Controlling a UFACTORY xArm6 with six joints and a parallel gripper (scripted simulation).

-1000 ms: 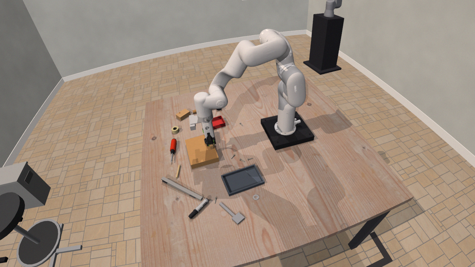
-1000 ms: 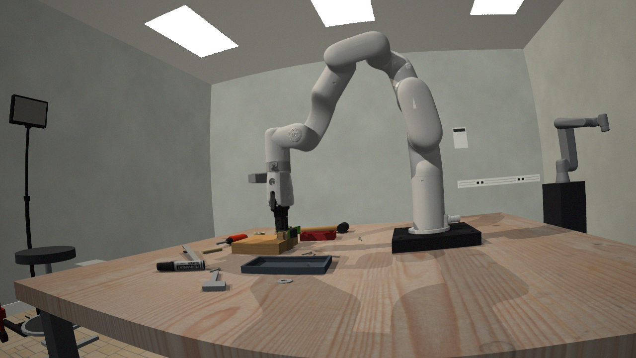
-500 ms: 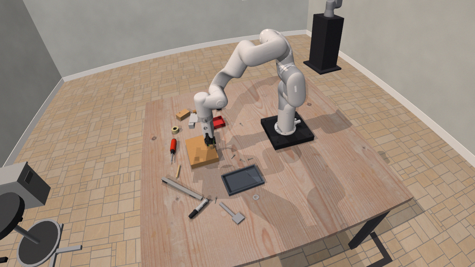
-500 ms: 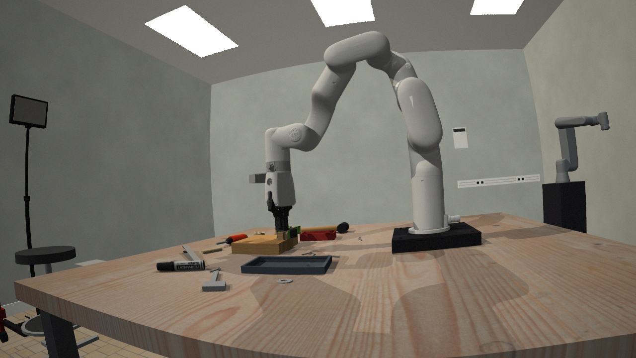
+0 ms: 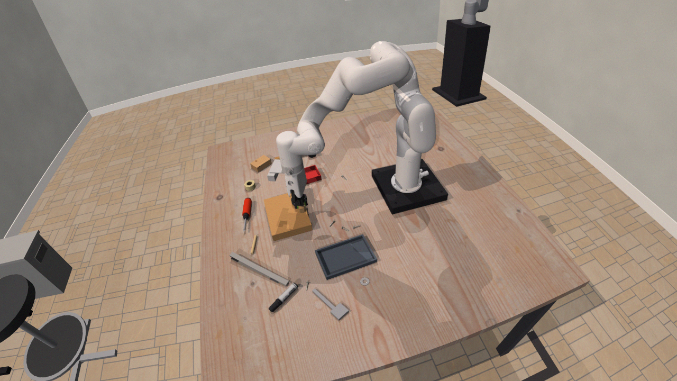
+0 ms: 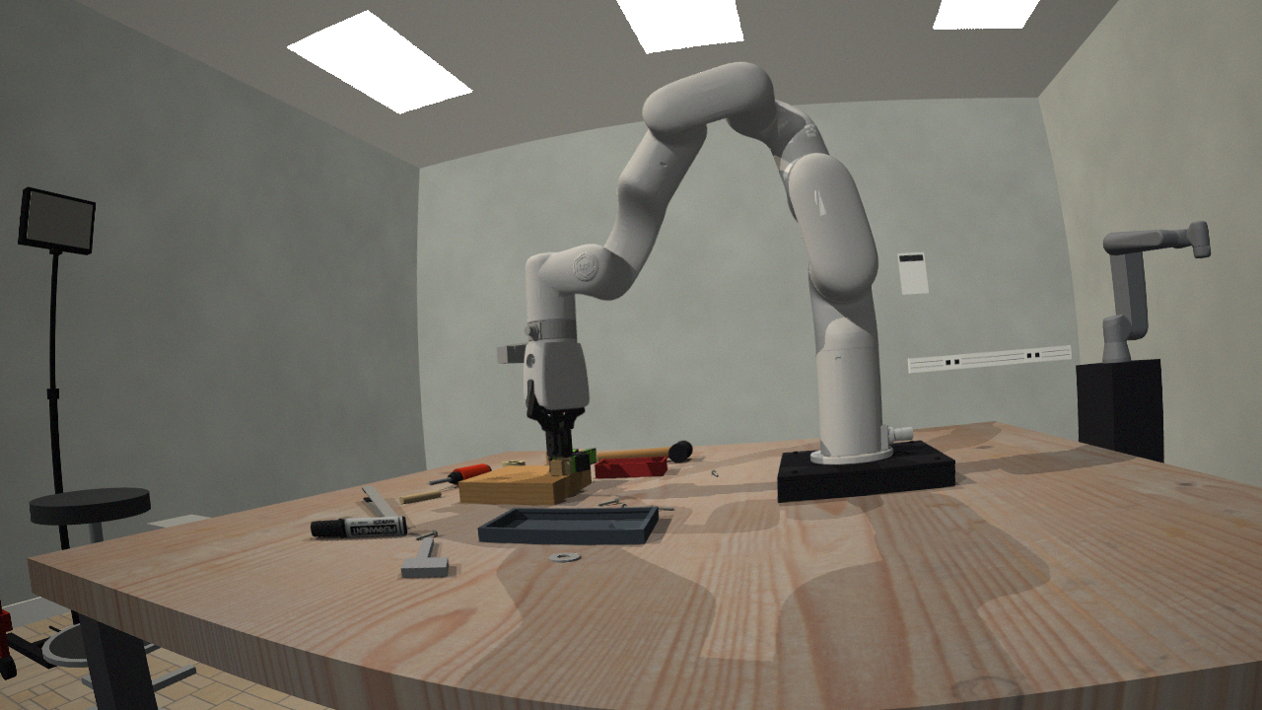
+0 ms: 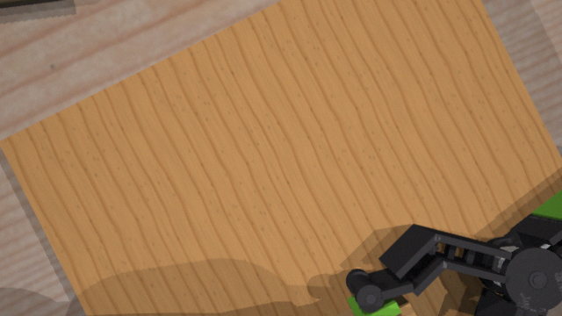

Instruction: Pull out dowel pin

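The dowel pin lies 20 mm below my hand. Round my hand: small wooden block: 40 mm below; red tray: 80 mm behind, 200 mm to the right, 70 mm below; orange bench board: 50 mm ahead, 10 mm to the right, 60 mm below.
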